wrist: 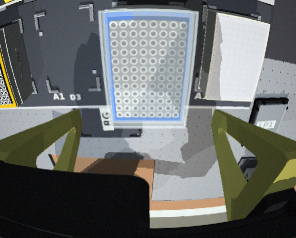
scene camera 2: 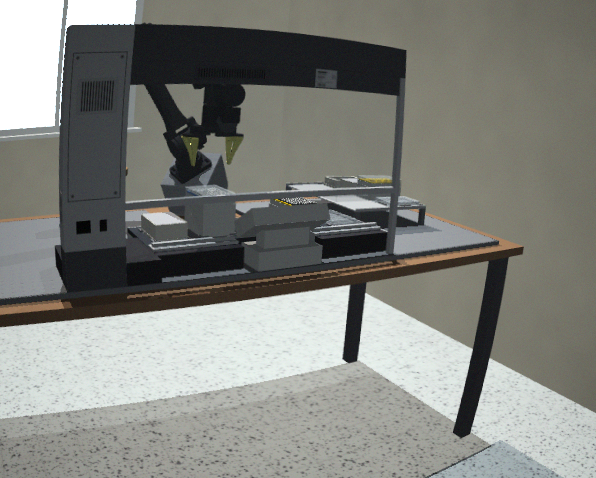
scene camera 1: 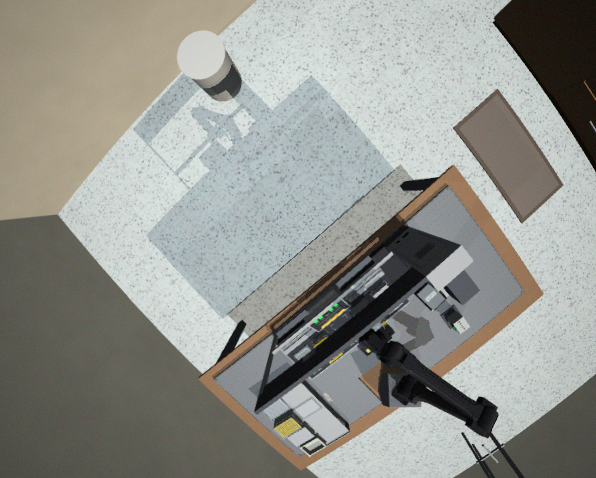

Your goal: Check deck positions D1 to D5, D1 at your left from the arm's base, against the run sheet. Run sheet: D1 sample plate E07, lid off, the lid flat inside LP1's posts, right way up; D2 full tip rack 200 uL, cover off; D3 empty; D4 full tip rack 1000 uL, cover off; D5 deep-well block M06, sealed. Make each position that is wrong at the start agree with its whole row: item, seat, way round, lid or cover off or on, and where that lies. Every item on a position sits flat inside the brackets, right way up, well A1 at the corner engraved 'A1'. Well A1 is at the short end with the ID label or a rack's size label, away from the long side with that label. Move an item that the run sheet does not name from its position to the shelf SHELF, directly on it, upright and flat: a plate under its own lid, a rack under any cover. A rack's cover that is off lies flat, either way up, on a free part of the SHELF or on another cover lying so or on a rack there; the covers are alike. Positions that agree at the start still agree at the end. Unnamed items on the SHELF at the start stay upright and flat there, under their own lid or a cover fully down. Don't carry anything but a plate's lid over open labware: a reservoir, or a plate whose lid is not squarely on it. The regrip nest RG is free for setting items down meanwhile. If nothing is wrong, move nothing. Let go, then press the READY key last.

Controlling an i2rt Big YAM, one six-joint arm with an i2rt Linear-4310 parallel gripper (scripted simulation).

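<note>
Looking through the wrist camera, I see my gripper (wrist: 146,116) together with a dark square nest (wrist: 92,124) and a white deep-well block (wrist: 234,46). Scene camera 2 shows me the block (scene camera 2: 166,226) as well.
</note>
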